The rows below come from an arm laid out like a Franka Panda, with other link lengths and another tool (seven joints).
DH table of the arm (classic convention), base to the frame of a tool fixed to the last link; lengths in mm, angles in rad. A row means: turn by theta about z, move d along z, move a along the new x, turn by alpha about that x. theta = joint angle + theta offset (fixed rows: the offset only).
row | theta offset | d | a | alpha
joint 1 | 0 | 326.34 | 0 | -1.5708
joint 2 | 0 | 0 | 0 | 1.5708
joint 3 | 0 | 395 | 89.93 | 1.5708
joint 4 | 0 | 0 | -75.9 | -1.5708
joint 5 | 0 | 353.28 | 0 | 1.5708
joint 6 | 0 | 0 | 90.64 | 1.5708
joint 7 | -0.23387 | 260.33 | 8.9 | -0.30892
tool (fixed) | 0 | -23.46 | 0 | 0
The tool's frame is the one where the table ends.
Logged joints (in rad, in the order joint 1, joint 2, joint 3, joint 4, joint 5, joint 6, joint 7), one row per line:
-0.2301 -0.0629 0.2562 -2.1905 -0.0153 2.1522 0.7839
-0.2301 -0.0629 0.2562 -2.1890 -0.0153 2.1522 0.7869
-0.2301 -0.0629 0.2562 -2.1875 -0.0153 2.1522 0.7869
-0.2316 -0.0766 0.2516 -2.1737 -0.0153 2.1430 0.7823
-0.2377 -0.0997 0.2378 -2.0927 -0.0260 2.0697 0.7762
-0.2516 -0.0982 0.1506 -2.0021 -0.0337 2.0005 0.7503
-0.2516 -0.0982 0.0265 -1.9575 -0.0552 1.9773 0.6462
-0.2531 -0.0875 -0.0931 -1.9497 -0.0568 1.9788 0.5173
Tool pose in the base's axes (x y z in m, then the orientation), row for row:
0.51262 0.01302 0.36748 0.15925 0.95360 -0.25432 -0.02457
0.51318 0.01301 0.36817 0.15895 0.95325 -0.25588 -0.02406
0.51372 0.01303 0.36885 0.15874 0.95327 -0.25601 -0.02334
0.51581 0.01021 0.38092 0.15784 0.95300 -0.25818 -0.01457
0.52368 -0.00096 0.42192 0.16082 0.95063 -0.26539 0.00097
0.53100 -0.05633 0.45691 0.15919 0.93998 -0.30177 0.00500
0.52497 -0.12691 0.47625 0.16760 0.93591 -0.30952 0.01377
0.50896 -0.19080 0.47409 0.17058 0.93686 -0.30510 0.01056
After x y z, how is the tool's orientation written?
As a quaternion, w x y z.
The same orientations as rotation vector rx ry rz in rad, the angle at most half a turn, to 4 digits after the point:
2.7256 -0.7269 -0.0702
2.7250 -0.7315 -0.0688
2.7254 -0.7319 -0.0667
2.7260 -0.7385 -0.0417
2.7147 -0.7579 0.0028
2.6868 -0.8626 0.0143
2.6627 -0.8806 0.0392
2.6610 -0.8666 0.0300

